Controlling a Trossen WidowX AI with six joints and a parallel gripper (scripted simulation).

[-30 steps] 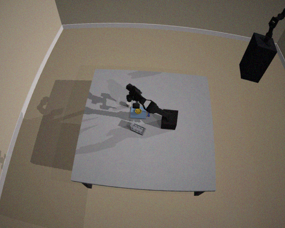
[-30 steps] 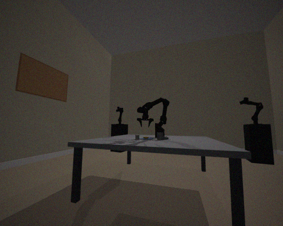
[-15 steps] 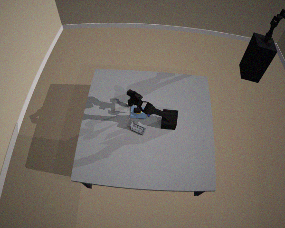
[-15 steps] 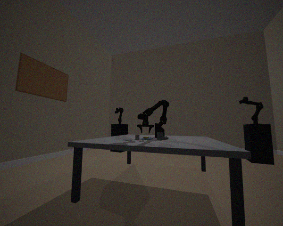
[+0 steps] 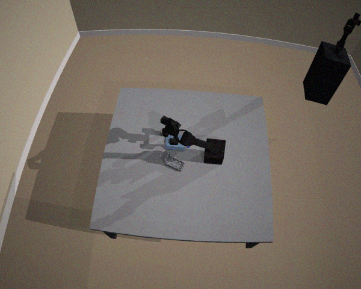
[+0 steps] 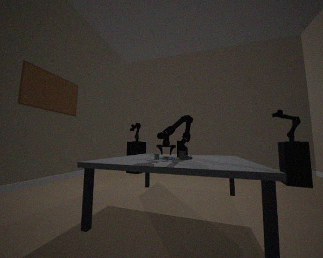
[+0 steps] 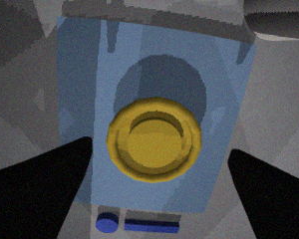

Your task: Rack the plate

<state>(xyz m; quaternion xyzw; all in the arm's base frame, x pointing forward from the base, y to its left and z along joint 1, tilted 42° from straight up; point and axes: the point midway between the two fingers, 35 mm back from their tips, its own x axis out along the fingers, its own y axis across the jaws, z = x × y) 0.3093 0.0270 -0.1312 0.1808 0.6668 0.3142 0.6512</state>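
The plate lies 10 mm behind my gripper tip and 20 mm below it. The rest, counted from my gripper tip: blue spoon 110 mm behind, 30 mm below; blue mat 10 mm behind, 10 mm to the left, 30 mm below; white cup 100 mm ahead, 50 mm to the right, 10 mm below.
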